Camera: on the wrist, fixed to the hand. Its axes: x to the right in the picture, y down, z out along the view.
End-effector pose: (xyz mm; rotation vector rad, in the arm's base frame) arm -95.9 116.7 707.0 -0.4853 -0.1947 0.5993
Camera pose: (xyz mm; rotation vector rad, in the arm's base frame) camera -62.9 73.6 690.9 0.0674 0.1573 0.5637
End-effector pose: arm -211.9 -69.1 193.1 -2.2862 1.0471 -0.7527
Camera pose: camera -218.4 -56.3 247.8 -1.7182 0.7283 -1.1203
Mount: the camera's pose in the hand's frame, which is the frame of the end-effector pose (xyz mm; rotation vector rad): 1.1 -39.3 -40.7 0.6222 0.1768 -0.0162
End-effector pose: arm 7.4 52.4 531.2 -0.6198 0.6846 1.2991
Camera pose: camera 42.0 16.2 504.9 -0.2275 1.1645 0.9464
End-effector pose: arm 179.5 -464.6 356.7 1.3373 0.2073 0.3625
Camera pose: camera 171.6 -434.6 309.4 1.9144 0.5079 0.4210
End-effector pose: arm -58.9 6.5 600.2 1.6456 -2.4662 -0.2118
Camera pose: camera -15.1 -10.5 631.7 -1.7452 2.4668 -0.7230
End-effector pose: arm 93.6 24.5 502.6 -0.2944 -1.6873 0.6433
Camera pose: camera 138.6 3.4 529.7 0.1058 -1.2462 1.0576
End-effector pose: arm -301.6 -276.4 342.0 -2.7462 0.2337 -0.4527
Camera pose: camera -310.2 -252.8 392.7 -2.1044 0.0906 -0.6473
